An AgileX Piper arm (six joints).
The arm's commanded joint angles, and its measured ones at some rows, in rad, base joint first. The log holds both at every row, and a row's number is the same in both.
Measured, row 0:
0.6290, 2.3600, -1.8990, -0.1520, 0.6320, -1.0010
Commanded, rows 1 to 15:
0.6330, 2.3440, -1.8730, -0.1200, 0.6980, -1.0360
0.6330, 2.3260, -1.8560, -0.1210, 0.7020, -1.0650
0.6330, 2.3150, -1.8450, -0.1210, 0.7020, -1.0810
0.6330, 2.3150, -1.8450, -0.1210, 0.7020, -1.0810
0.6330, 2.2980, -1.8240, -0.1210, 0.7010, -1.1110
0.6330, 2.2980, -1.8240, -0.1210, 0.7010, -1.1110
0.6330, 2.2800, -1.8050, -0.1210, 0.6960, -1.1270
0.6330, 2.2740, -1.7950, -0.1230, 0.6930, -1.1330
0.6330, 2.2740, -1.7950, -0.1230, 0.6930, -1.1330
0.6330, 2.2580, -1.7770, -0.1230, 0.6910, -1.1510
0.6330, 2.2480, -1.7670, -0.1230, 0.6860, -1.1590
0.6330, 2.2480, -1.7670, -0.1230, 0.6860, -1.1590
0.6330, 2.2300, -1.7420, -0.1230, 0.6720, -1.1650
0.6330, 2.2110, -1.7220, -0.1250, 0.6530, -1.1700
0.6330, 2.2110, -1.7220, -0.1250, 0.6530, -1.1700
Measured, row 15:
0.6330, 2.2470, -1.7520, -0.1300, 0.6560, -1.1590
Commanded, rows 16 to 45:
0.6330, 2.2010, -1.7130, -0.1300, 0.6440, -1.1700
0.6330, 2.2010, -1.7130, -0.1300, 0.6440, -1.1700
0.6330, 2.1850, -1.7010, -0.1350, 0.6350, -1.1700
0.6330, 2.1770, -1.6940, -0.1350, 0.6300, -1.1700
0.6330, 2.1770, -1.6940, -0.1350, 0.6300, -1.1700
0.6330, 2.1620, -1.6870, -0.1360, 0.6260, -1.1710
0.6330, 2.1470, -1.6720, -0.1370, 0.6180, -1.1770
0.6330, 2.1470, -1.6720, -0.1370, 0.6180, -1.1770
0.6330, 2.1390, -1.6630, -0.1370, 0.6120, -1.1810
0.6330, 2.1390, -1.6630, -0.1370, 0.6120, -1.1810
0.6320, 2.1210, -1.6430, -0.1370, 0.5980, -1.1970
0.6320, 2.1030, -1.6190, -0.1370, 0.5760, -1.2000
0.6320, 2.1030, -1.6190, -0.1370, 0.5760, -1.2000
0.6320, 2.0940, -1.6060, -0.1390, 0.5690, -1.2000
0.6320, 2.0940, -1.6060, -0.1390, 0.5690, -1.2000
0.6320, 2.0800, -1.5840, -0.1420, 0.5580, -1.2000
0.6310, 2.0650, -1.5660, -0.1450, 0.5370, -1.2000
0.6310, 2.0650, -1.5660, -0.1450, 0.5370, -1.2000
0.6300, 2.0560, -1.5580, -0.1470, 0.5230, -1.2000
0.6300, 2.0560, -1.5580, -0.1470, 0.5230, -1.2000
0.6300, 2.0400, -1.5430, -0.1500, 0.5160, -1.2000
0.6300, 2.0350, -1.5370, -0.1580, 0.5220, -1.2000
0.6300, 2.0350, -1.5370, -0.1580, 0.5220, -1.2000
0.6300, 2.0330, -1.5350, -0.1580, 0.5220, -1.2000
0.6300, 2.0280, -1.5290, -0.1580, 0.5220, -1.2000
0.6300, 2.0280, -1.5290, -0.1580, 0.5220, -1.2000
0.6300, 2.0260, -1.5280, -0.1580, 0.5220, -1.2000
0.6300, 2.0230, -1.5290, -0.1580, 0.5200, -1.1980
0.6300, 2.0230, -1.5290, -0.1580, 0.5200, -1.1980
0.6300, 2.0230, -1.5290, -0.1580, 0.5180, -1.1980
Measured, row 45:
0.6400, 2.0510, -1.5250, -0.1220, 0.5530, -1.2070
